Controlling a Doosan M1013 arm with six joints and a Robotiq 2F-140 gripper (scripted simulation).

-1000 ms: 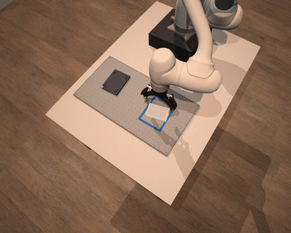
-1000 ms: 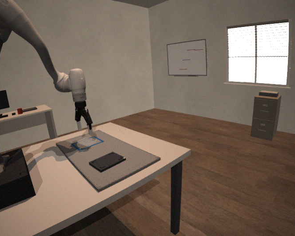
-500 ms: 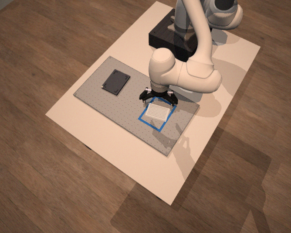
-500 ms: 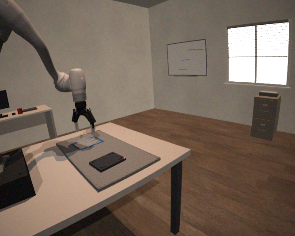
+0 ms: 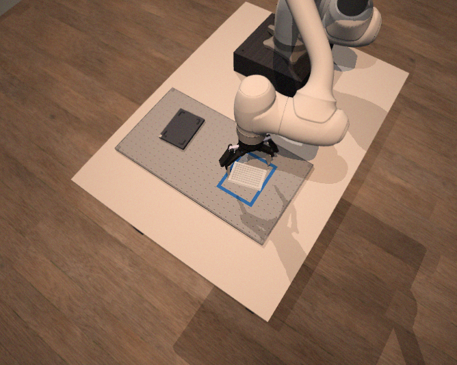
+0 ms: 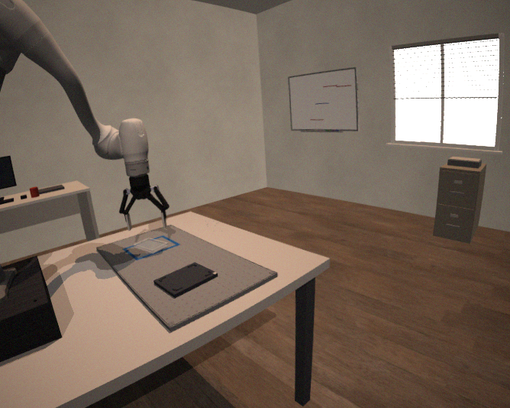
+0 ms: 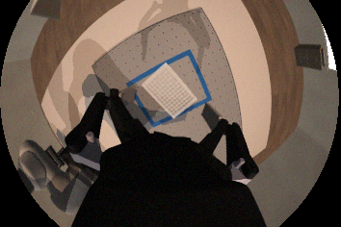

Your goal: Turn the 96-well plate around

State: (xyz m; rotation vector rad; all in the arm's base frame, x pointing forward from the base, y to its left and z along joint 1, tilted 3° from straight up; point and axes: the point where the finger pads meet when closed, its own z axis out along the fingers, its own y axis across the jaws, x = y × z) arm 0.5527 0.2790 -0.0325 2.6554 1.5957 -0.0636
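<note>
My hand is 80 mm above the white 96-well plate. From my hand the other things lie so: dark plate nest N1: 340 mm to the right, 80 mm below, 40 mm ahead.
</note>
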